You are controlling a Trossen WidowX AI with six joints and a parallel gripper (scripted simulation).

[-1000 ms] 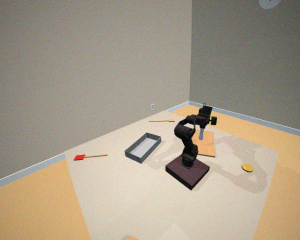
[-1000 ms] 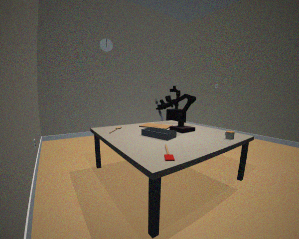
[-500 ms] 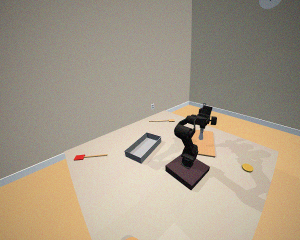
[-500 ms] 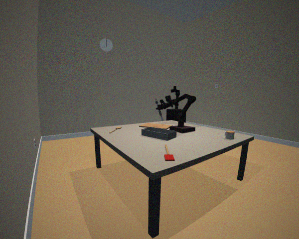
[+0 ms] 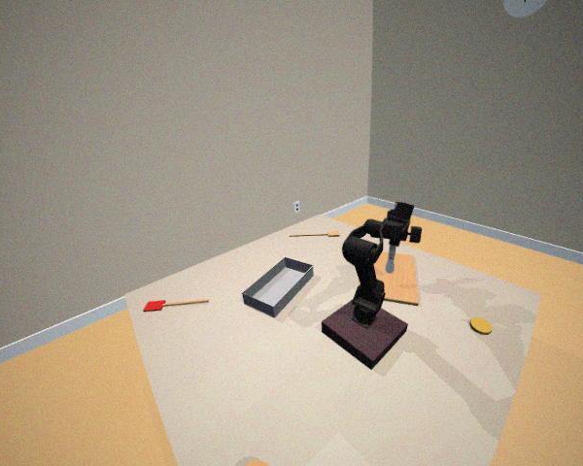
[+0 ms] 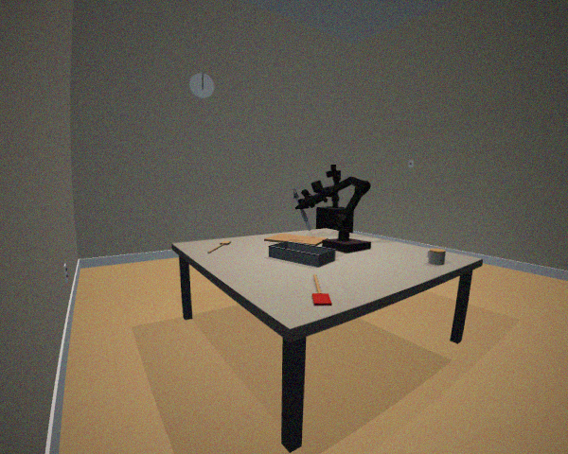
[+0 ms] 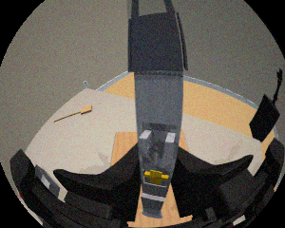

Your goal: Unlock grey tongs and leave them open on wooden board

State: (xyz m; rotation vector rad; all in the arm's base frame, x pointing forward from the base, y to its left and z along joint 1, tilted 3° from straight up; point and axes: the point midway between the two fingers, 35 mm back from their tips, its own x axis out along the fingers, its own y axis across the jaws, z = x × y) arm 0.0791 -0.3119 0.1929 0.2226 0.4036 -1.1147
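The wooden board is 1 cm to the left of my gripper tip and 21 cm below it. Round my gripper tip: red spatula: 56 cm ahead, 80 cm to the left, 21 cm below; roasting tin: 29 cm ahead, 40 cm to the left, 18 cm below; yellow-topped round thing: 40 cm behind, 8 cm to the left, 20 cm below.
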